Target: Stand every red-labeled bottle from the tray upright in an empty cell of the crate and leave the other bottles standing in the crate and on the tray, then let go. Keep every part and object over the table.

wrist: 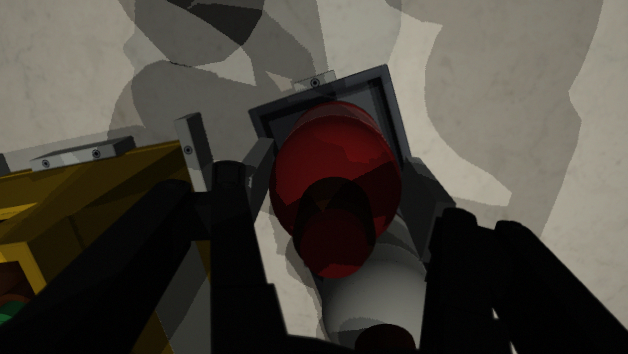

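Note:
A red bottle [336, 155] stands upright in the far end of the dark grey tray [394, 107], its dark neck and red cap towards the camera. My gripper [336, 170] is shut on this red bottle, with one finger pad against each side of its body. A white bottle [372, 295] with a dark neck stands next to it, partly hidden by the red bottle and cut off by the lower edge of the view. The yellow crate [100, 195] is at the left. Part of a green-topped bottle [11, 311] shows in it at the left edge. The cells are mostly hidden.
Grey metal brackets [82, 152] [194, 145] with screws run along the crate's edge, close to the left finger. A small light bracket [315, 82] sits at the tray's far end. Pale marbled table with dark shadows surrounds the tray.

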